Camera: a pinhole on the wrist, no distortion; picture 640 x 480 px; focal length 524.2 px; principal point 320.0 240.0 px. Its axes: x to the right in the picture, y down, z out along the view. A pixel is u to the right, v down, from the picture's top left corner.
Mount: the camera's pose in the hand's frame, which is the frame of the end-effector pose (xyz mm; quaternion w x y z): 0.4 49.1 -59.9 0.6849 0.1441 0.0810 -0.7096
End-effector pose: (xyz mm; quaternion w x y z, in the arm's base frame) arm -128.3 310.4 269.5 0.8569 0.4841 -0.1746 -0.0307
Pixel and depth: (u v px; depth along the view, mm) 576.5 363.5 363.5
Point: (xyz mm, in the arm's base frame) -132.8 -18.1 193.4
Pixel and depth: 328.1 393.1 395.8
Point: -150.8 -16.0 369.8
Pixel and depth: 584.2 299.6 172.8
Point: -141.6 199.6 232.2
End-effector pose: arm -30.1 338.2 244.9 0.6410 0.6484 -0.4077 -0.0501
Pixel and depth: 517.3 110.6 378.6
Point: -168.2 191.1 -31.8
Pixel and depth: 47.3 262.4 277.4
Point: -229.4 163.2 283.0
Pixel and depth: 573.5 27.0 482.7
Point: -226.8 192.6 -193.7
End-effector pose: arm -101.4 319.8 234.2 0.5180 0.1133 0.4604 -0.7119
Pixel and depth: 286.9 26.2 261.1
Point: 3.4 260.7 424.2
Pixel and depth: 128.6 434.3 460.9
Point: 28.8 -107.6 364.1
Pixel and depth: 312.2 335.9 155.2
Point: -78.0 241.3 273.8
